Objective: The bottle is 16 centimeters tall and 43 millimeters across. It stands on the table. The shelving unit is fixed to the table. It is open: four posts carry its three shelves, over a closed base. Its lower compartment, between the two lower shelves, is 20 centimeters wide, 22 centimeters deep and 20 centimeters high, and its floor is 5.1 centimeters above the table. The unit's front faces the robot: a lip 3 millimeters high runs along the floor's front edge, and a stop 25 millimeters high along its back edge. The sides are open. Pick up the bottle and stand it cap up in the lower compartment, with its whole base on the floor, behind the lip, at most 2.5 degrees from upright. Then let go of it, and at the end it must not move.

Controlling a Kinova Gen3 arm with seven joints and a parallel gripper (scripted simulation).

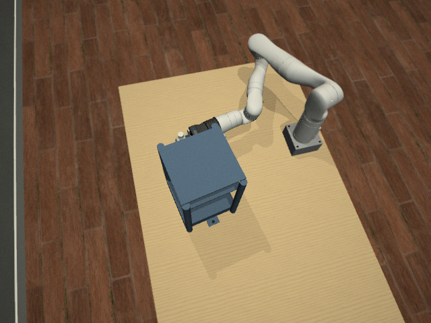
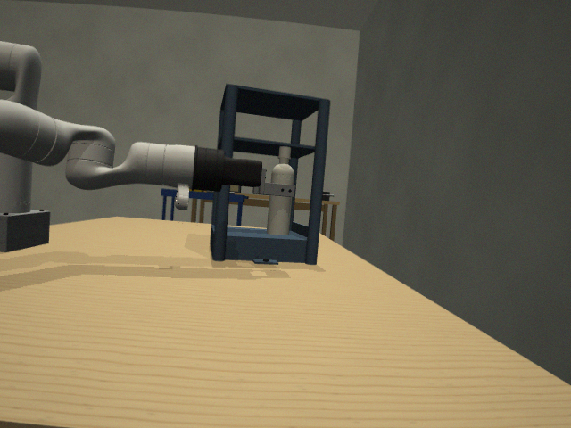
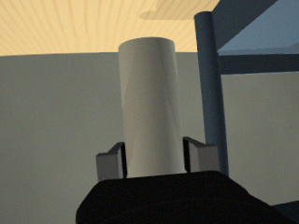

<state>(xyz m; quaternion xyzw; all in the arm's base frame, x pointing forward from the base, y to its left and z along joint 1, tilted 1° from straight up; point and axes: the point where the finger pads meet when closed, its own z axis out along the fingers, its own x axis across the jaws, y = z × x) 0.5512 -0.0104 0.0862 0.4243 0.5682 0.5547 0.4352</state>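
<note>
Right now the pale bottle is 20 mm above my hand. Also, from my hand: blue shelving unit: 190 mm to the left, 40 mm behind, 30 mm above.
</note>
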